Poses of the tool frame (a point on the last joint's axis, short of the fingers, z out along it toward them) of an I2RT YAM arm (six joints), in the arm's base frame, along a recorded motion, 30 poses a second.
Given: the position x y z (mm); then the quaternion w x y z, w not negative.
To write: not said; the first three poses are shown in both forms.
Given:
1: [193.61 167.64 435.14 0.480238 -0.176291 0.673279 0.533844]
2: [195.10 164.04 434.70 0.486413 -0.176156 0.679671 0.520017]
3: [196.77 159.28 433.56 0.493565 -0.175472 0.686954 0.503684]
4: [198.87 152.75 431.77 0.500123 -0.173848 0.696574 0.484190]
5: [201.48 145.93 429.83 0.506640 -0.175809 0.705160 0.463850]
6: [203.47 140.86 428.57 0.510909 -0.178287 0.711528 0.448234]
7: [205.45 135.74 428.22 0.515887 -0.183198 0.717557 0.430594]
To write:
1: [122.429 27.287 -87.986 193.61 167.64 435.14]
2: [121.945 28.554 -89.085 195.10 164.04 434.70]
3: [121.431 30.089 -90.357 196.77 159.28 433.56]
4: [121.161 31.897 -92.084 198.87 152.75 431.77]
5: [120.613 33.465 -93.871 201.48 145.93 429.83]
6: [120.208 34.557 -95.303 203.47 140.86 428.57]
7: [119.530 35.633 -96.847 205.45 135.74 428.22]
